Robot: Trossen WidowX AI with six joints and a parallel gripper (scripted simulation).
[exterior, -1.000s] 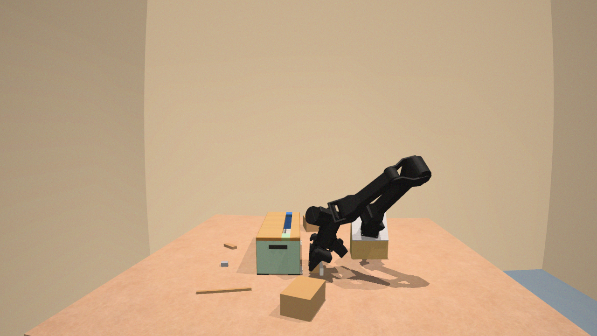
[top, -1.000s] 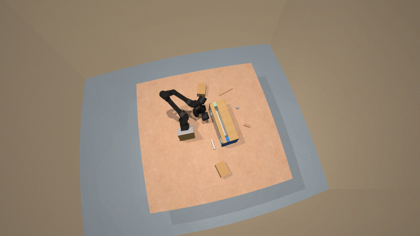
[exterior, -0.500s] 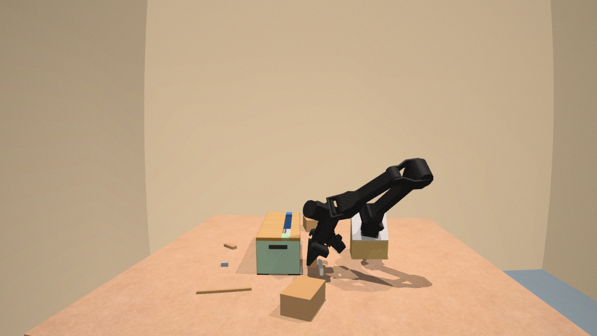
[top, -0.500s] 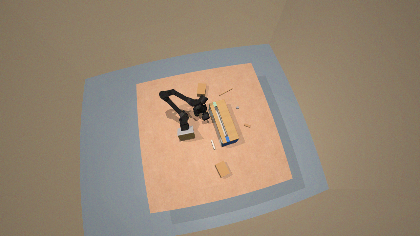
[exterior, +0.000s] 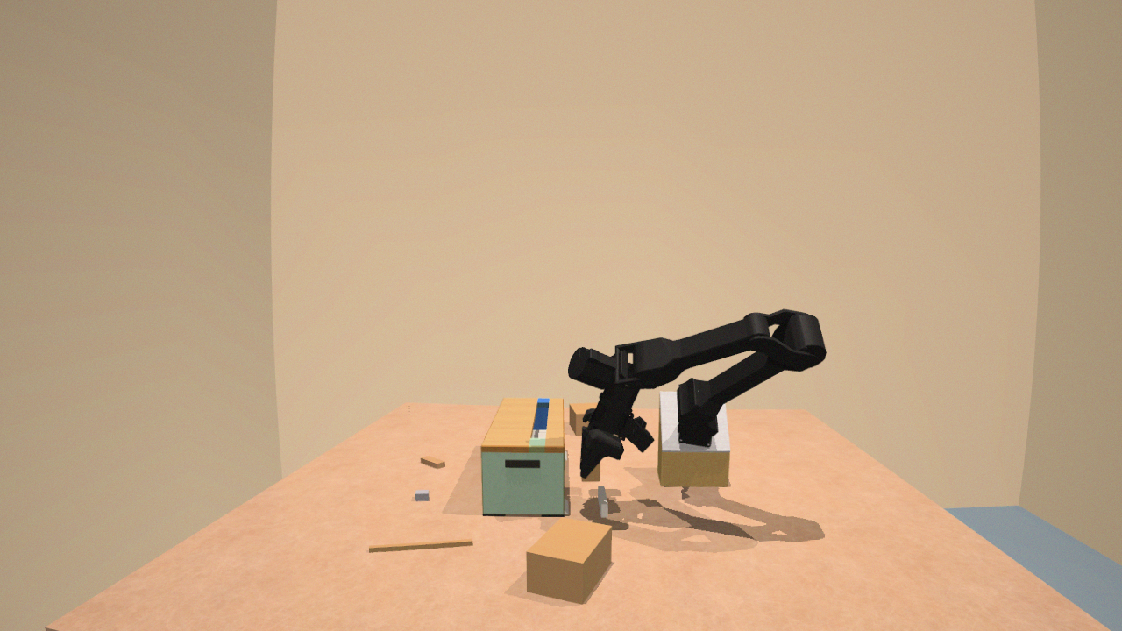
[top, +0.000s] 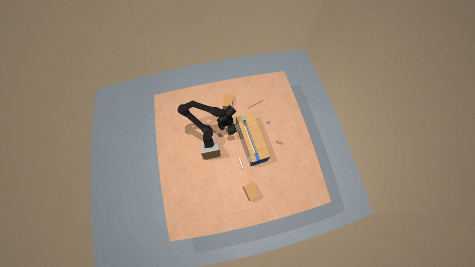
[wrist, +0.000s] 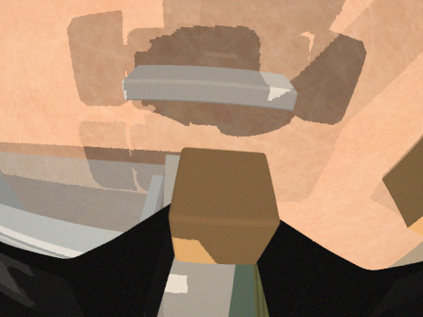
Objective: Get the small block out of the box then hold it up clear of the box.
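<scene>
Right now my gripper tip is 1 cm past the small brown block and 1 cm below it. Round my gripper tip: long box (10 cm ahead, 14 cm to the right, 1 cm below); then thin stick (22 cm ahead, 21 cm to the left, 6 cm below); then tan chip (37 cm ahead, 16 cm to the right, 6 cm below).
</scene>
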